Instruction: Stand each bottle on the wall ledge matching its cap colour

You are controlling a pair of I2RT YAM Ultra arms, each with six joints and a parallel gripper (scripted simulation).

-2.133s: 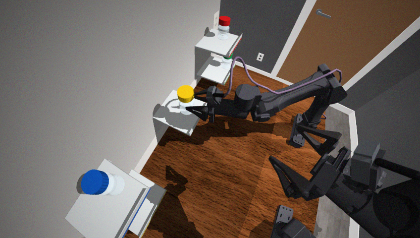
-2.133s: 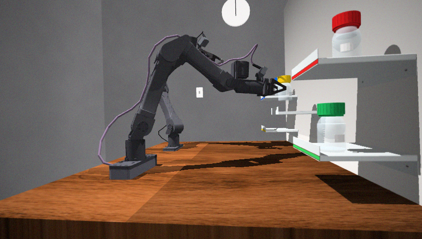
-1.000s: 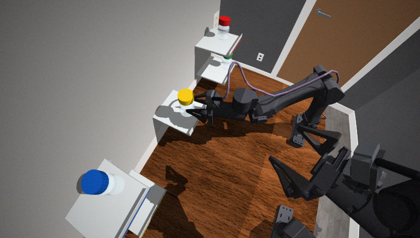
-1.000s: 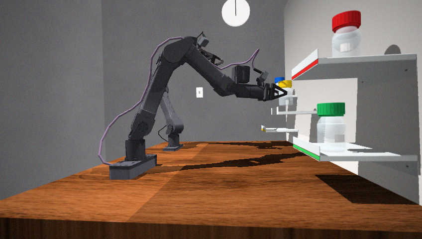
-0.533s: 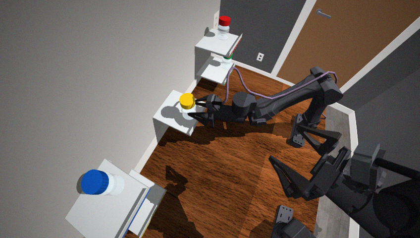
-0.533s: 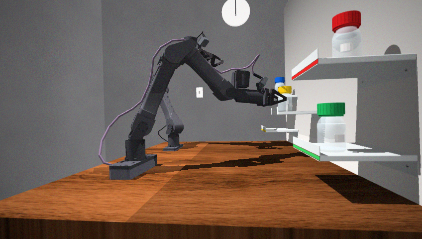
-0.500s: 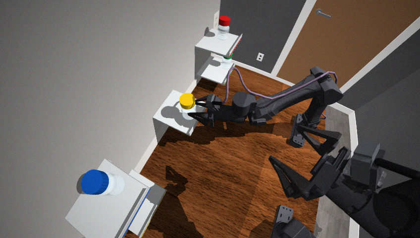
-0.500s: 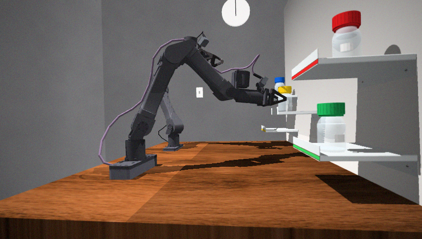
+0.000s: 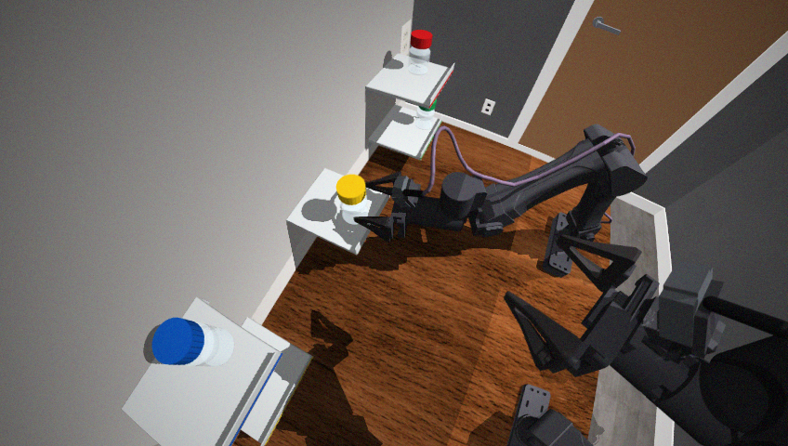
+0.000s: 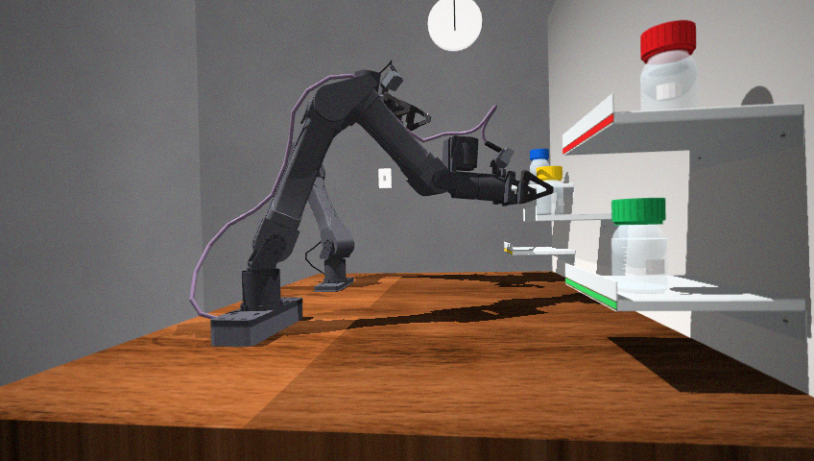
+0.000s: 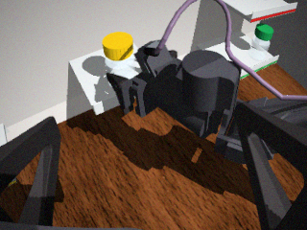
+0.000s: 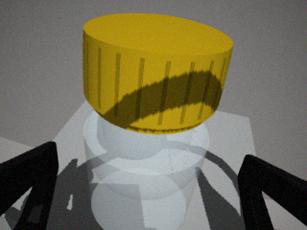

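The yellow-capped bottle is 2 cm ahead of my right hand, 1 cm to the left of it and 1 cm below it. Round my right hand: red-capped bottle (43 cm to the right, 9 cm above, 4 cm ahead); then blue-capped bottle (34 cm to the left, 9 cm above, 8 cm ahead); then wall (21 cm above, 17 cm ahead, 1 cm to the right).
My left gripper is now 290 mm short of the yellow-capped bottle, 220 mm above it and 110 mm to the left of it. Also, from my left hand: red-capped bottle (550 mm to the right, 310 mm ahead, 120 mm below); then blue-capped bottle (350 mm ahead, 230 mm to the left, 120 mm below); then wall (430 mm ahead, 120 mm to the right).
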